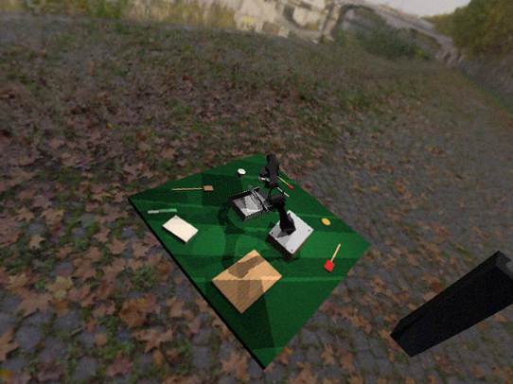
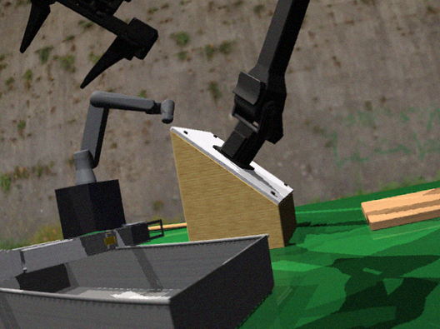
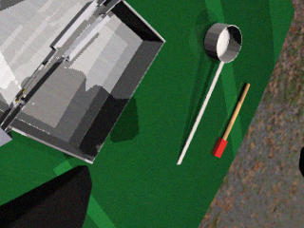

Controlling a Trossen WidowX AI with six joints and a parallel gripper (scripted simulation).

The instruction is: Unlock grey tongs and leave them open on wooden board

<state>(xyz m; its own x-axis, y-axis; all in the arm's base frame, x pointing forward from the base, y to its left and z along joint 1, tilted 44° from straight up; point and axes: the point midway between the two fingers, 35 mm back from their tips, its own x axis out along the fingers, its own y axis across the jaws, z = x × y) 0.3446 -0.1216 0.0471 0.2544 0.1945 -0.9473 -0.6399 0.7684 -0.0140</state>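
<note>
Now: the grey roasting tin 25 cm below my gripper tip, 5 cm to the left of it and 3 cm ahead of it. Also, from my gripper tip: beige block (63 cm to the left, 27 cm below, 4 cm ahead); wooden board (46 cm to the left, 44 cm behind, 27 cm below); red spatula (63 cm behind, 27 cm below, 16 cm to the right).
</note>
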